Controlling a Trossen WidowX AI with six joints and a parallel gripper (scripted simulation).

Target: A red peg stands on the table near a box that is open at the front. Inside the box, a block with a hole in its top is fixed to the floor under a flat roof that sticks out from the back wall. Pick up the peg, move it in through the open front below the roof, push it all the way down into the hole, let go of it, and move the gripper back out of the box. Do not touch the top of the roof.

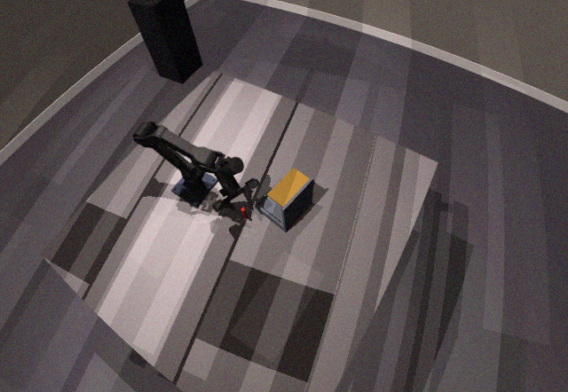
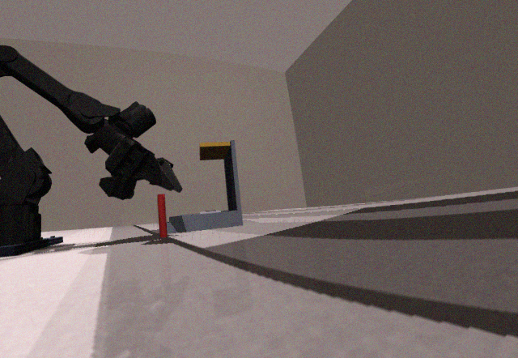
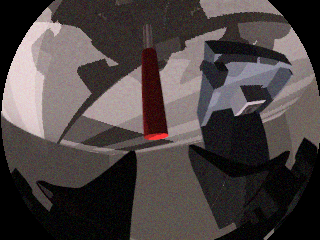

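Now: gripper tip 30 mm past the red peg, 10 mm to the right of it and 50 mm above it. Also, from my gripper tip: back wall (150 mm ahead, 110 mm to the left, 20 mm above); roof (110 mm ahead, 120 mm to the left, 110 mm above).
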